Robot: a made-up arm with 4 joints.
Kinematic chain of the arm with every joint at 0, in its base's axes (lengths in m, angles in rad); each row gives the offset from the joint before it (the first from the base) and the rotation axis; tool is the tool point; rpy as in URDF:
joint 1: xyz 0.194 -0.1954 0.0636 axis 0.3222 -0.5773 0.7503
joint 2: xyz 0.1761 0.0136 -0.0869 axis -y
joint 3: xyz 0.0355 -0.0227 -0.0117 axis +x
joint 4: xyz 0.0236 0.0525 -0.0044 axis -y
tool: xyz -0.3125 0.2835 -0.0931 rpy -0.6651 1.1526 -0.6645
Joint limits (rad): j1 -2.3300..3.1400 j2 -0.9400..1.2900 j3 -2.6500..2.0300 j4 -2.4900..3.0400
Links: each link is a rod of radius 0.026 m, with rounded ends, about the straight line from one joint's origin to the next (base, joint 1, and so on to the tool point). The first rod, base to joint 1, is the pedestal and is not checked.
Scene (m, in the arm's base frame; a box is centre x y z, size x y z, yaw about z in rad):
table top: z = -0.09
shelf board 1: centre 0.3 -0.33 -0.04 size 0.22 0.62 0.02 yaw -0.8
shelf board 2: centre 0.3 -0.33 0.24 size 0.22 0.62 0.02 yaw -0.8
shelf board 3: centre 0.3 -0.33 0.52 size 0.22 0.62 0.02 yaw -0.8
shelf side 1: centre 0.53 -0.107 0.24 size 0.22 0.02 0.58 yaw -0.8
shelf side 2: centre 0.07 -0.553 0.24 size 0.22 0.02 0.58 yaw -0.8
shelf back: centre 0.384 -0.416 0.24 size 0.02 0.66 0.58 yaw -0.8
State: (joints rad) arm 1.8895 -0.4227 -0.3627 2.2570
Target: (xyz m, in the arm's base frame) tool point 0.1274 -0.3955 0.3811
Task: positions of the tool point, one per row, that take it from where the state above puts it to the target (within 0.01 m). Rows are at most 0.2 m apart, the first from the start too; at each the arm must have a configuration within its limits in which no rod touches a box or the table.
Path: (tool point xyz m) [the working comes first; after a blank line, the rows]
Joints at the target: 1.7756 -0.6048 2.0300 0.1075
Straight joint move there: clear.

1: -0.0350 0.3951 0.0475
2: -0.1057 0.3274 0.0215
3: -0.1788 0.2332 0.0255
4: -0.2357 0.1173 0.0643
5: -0.2577 -0.0107 0.1337
6: -0.2313 -0.1383 0.2200
7: -0.1521 -0.2522 0.3036
8: -0.0269 -0.3407 0.3632
9: 0.1274 -0.3955 0.3811

